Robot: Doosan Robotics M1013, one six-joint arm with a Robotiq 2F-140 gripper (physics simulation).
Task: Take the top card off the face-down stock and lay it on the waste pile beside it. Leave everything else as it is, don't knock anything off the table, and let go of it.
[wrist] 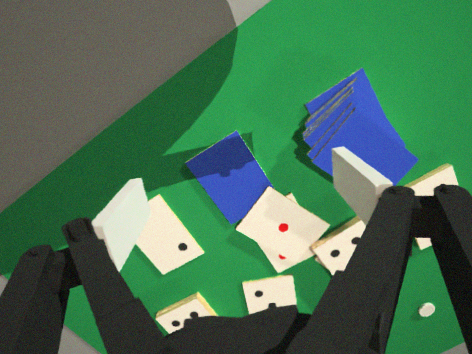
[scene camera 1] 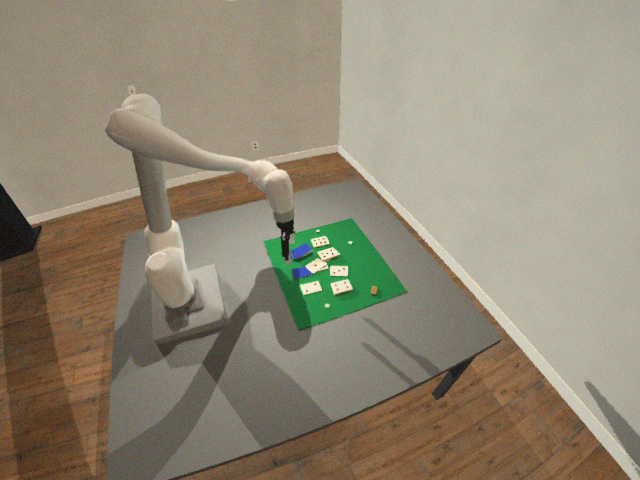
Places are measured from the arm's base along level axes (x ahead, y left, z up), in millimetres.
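Pixels of known places: gripper, between the fingertips: [wrist: 238, 182] [scene camera 1: 290, 253]; arm's base, origin of its link: [scene camera 1: 182, 300].
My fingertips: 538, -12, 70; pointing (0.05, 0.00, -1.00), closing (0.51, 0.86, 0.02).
Observation:
For each thing: its top centre in the pictures, then the offset to it from my fingertips, as dx, dy, dz. Level surfaces: height alone.
- face-down stock, centre of its top: [wrist: 366, 160] [scene camera 1: 302, 249] +98, +89, -93
- waste pile, centre of its top: [wrist: 283, 227] [scene camera 1: 315, 265] +118, -24, -114
- single blue-backed card, centre of its top: [wrist: 233, 180] [scene camera 1: 301, 272] +37, -30, -117
- green mat, height of its surface: dz -120
- orange-brown block, centre of its top: [scene camera 1: 374, 289] +290, -291, -112
- grey table, height of its surface: dz -122
The face-down stock [scene camera 1: 301, 251] [wrist: 367, 125] is a fanned, uneven stack of blue-backed cards. The waste pile [scene camera 1: 316, 266] [wrist: 283, 227] shows overlapping face-up cards with red pips. A single blue-backed card [scene camera 1: 299, 272] [wrist: 225, 175] lies face down on the mat, its edge meeting the waste pile's edge; which one overlaps is unclear. My gripper [scene camera 1: 290, 250] [wrist: 238, 182] is open and empty, above the mat's near-robot edge. In the wrist view the single blue card lies between the spread fingers, below them, and the right finger covers a bit of the stock's lower edge.
Face-up black-pip cards lie around on the green mat [scene camera 1: 372, 268] [wrist: 280, 75], among them one card [scene camera 1: 310, 287] [wrist: 167, 235] by the left finger in the wrist view. Small white discs, such as this one [scene camera 1: 327, 305], and an orange-brown block [scene camera 1: 374, 290] are on the mat. The grey table [scene camera 1: 403, 330] surrounds it.

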